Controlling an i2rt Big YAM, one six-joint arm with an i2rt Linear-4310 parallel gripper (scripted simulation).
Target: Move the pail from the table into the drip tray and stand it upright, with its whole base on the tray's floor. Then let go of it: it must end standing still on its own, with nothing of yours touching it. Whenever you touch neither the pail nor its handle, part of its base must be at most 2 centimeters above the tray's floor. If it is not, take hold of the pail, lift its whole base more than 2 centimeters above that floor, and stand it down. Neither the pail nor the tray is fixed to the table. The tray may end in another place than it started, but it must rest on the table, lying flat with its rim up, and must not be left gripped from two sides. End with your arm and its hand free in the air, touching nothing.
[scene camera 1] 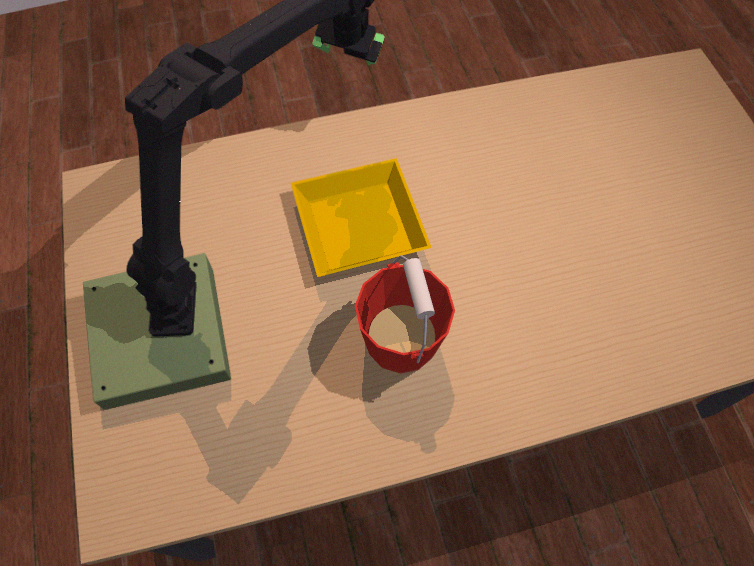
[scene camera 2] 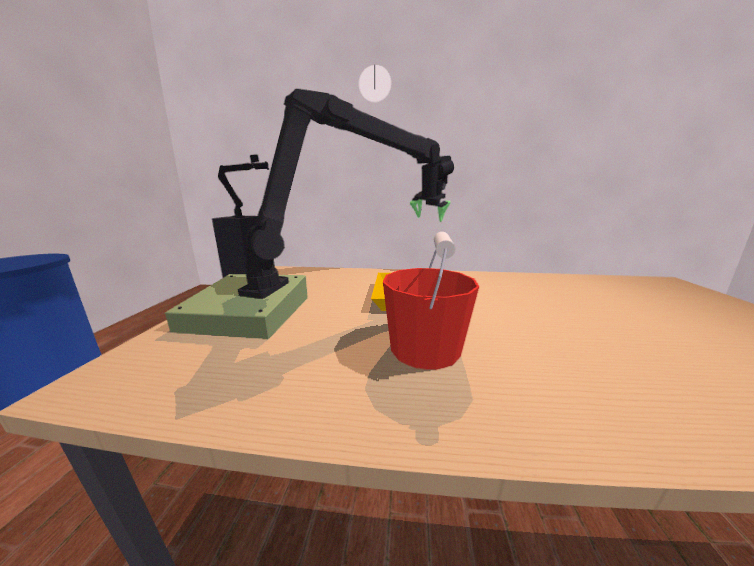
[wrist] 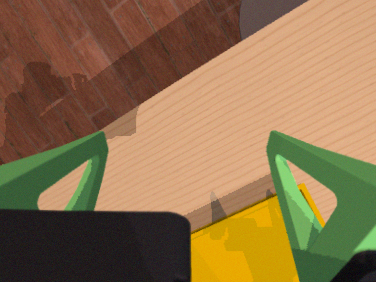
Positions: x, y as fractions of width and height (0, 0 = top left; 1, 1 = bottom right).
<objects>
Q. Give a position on a red pail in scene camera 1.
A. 0.52, 0.59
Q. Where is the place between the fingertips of my gripper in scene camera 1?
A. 0.46, 0.10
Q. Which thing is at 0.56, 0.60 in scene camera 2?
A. A red pail.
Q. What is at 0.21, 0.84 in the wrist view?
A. My gripper.
</objects>
